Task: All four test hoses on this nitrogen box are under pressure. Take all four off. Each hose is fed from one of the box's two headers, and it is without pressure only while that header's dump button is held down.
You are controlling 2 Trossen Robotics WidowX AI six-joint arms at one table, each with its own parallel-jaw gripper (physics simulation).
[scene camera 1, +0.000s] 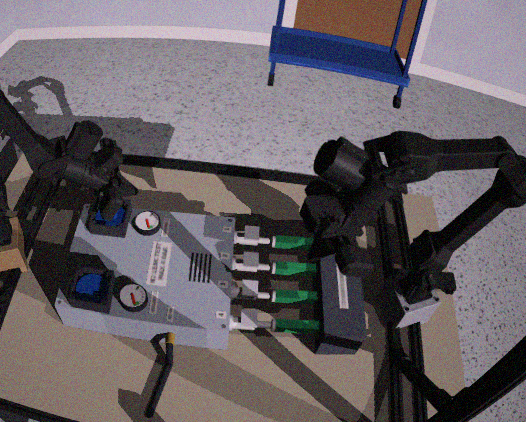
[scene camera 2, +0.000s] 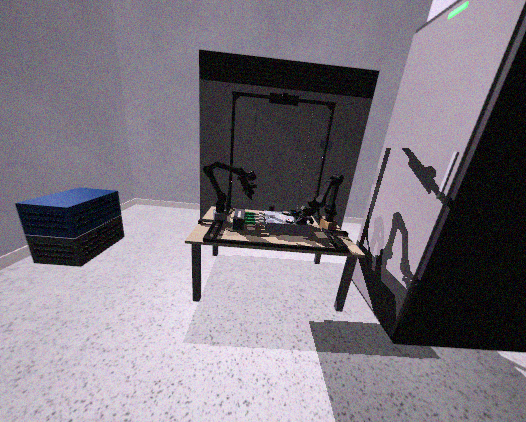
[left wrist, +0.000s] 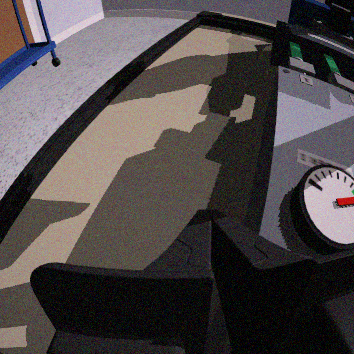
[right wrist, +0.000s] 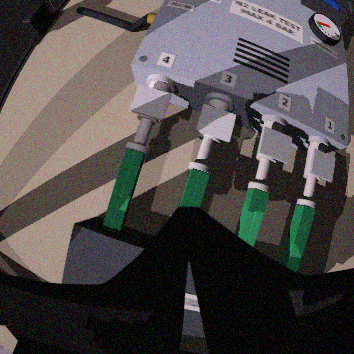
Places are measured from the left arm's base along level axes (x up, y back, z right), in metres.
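Pixels of known places: left gripper, fingertip midpoint: [scene camera 1: 137, 192] [scene camera 2: 296, 223] [left wrist: 206, 218]; right gripper, fingertip midpoint: [scene camera 1: 309, 259] [scene camera 2: 251, 199] [right wrist: 186, 216]; left arm's base, origin of the base link: [scene camera 2: 329, 220]; right arm's base, origin of the base link: [scene camera 1: 415, 289] [scene camera 2: 219, 211] [left wrist: 335, 29].
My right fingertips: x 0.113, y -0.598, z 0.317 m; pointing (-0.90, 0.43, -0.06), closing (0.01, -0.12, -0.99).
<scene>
For each thing: its middle in the pictures, then the offset to it from my right fingertips. "spot": a spot on its surface instead.
- far corner, surface spot: [scene camera 1: 115, 217] spot: dx -0.101, dy +0.298, dz -0.282 m
- dark block, surface spot: [scene camera 1: 342, 310] spot: dx -0.117, dy -0.070, dz +0.060 m
- black lever with a yellow band, surface spot: [scene camera 1: 163, 369] spot: dx -0.184, dy +0.287, dz +0.049 m
The grey nitrogen box [scene camera 1: 178, 289] [right wrist: 211, 38] [scene camera 2: 278, 218] lies on the table. It has two blue dump buttons, one at the far corner [scene camera 1: 115, 217] and one at the near corner [scene camera 1: 89, 285], each beside a round gauge [scene camera 1: 146, 222] [scene camera 1: 132, 297] [left wrist: 331, 205]. Four green hoses [scene camera 1: 292, 242] [scene camera 1: 295, 268] [scene camera 1: 295, 295] [scene camera 1: 296, 326] are plugged into ports 1 to 4. They also show in the right wrist view [right wrist: 298, 230] [right wrist: 253, 214] [right wrist: 194, 187] [right wrist: 123, 191]. My left gripper [scene camera 1: 111, 201] [left wrist: 206, 218] [scene camera 2: 303, 213] is shut, tip down on the far button. My right gripper [scene camera 1: 322, 247] [right wrist: 186, 216] [scene camera 2: 249, 188] is shut and empty above the hoses.
A dark block [scene camera 1: 342, 310] holds the hoses' far ends. A black lever with a yellow band [scene camera 1: 162, 368] sticks out of the box's near side. Black frame rails [scene camera 1: 404, 251] run along the table's right. A blue cart [scene camera 1: 337, 54] stands on the floor behind.
</scene>
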